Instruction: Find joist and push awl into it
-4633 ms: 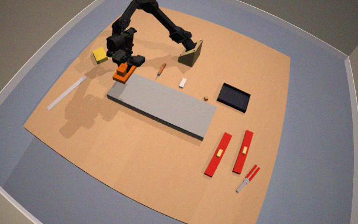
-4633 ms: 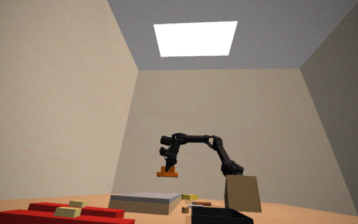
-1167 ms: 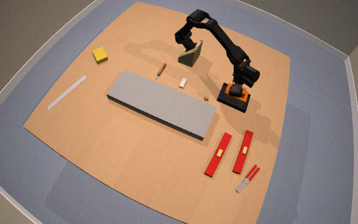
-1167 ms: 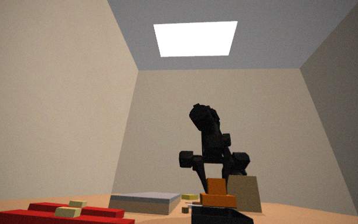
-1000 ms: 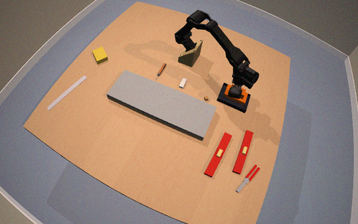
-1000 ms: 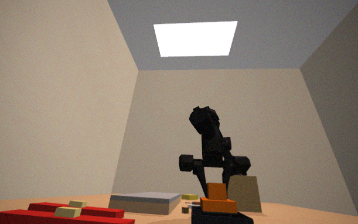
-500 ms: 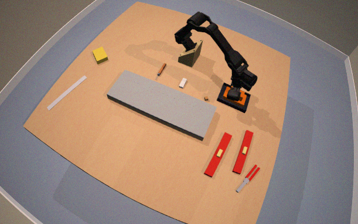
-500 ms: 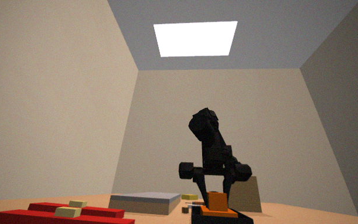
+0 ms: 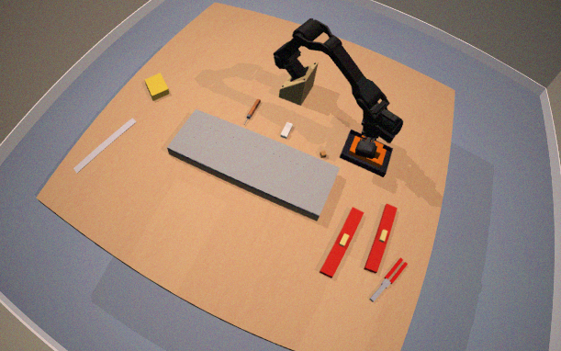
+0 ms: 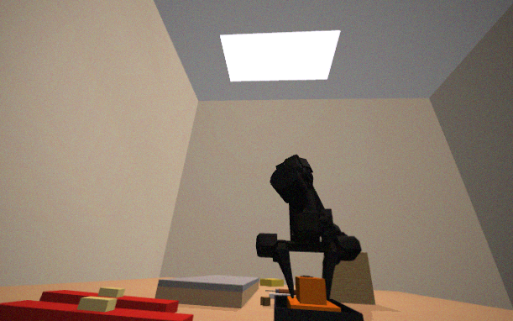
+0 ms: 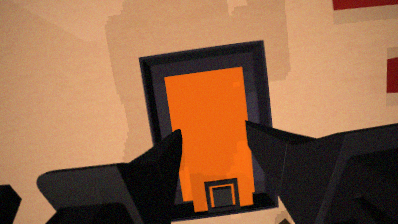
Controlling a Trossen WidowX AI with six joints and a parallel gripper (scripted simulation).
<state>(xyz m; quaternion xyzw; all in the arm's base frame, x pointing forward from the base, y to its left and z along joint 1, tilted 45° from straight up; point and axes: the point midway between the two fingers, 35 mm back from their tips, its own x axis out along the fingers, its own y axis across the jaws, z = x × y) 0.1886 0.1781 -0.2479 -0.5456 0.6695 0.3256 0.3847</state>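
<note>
Right now my gripper tip is 2 cm to the left of the orange stud finder and 2 cm below it. From my gripper tip the other things lie so: brown cube 6 cm ahead, 15 cm to the right, 2 cm below; dark tray 1 cm to the right, 2 cm below; square indicator 4 cm to the right, 3 cm above.
</note>
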